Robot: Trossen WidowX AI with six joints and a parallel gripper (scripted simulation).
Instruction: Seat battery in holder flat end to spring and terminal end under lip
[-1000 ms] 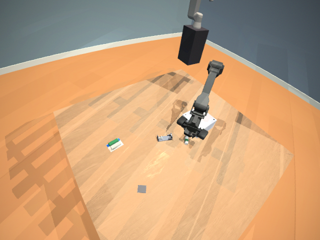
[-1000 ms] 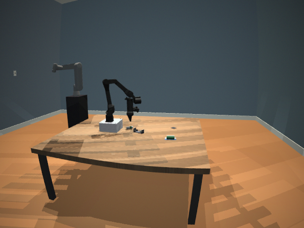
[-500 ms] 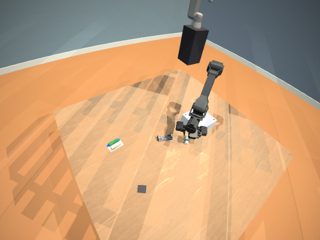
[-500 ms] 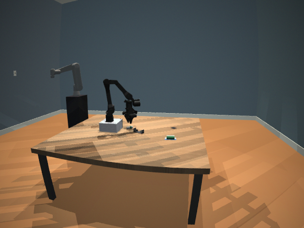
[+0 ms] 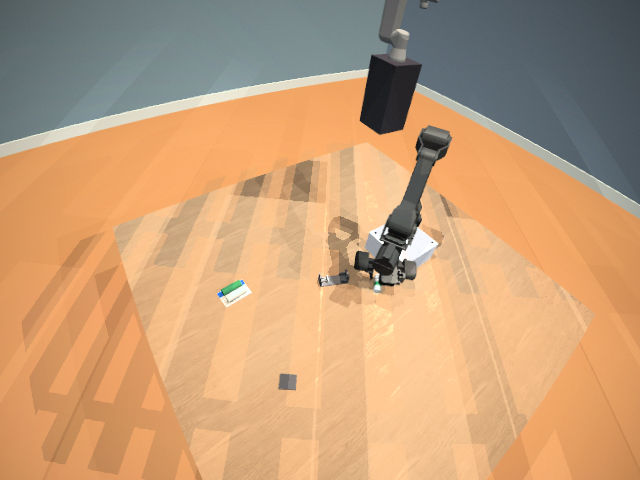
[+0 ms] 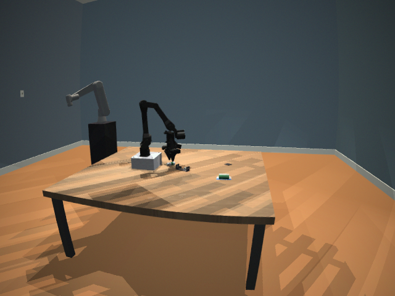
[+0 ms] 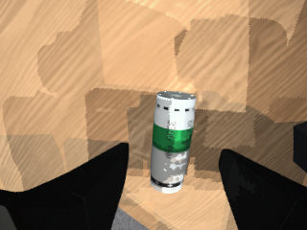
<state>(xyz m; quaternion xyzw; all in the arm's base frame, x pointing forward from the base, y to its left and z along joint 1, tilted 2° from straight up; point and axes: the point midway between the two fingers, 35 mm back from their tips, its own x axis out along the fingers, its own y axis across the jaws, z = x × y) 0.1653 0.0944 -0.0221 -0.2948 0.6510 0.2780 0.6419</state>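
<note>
The battery is 2 cm below my gripper tip.
</note>
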